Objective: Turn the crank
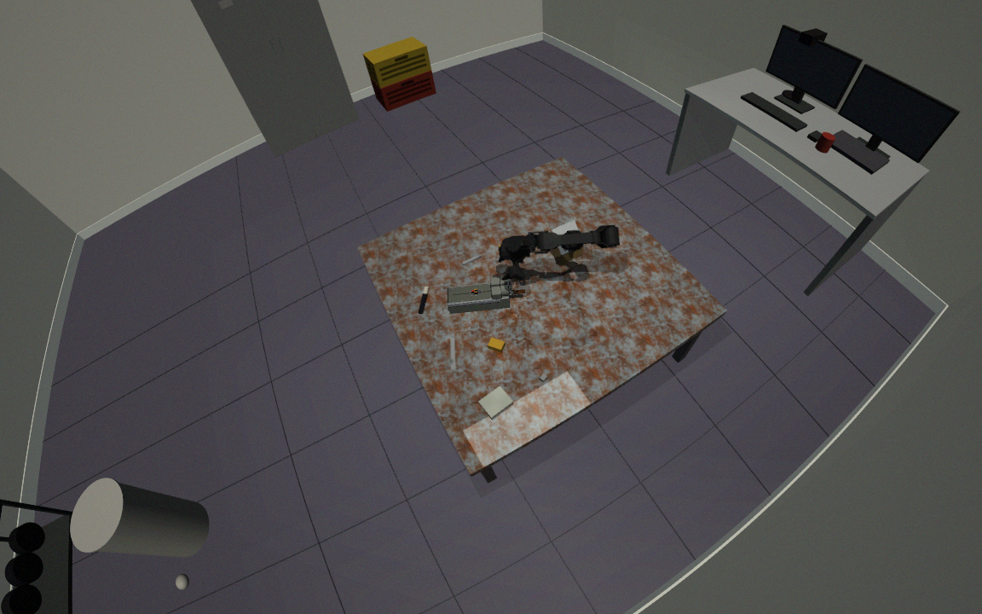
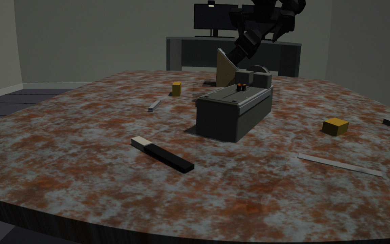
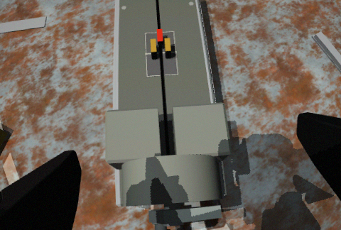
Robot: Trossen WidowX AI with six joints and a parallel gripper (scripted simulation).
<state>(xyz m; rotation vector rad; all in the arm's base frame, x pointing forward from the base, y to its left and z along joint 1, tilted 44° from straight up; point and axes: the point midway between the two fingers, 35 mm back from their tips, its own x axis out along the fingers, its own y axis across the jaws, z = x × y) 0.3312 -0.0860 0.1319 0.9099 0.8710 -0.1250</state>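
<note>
The brown crank handle is 130 mm below my gripper tip, 50 mm to the left of it and 50 mm behind it. The rest, counted from my gripper tip: red pointer: 110 mm below, 110 mm ahead, 60 mm to the right; then small grey bar: 270 mm to the right, 190 mm below; then grey strip: 320 mm ahead, 190 mm below, 90 mm to the left.
</note>
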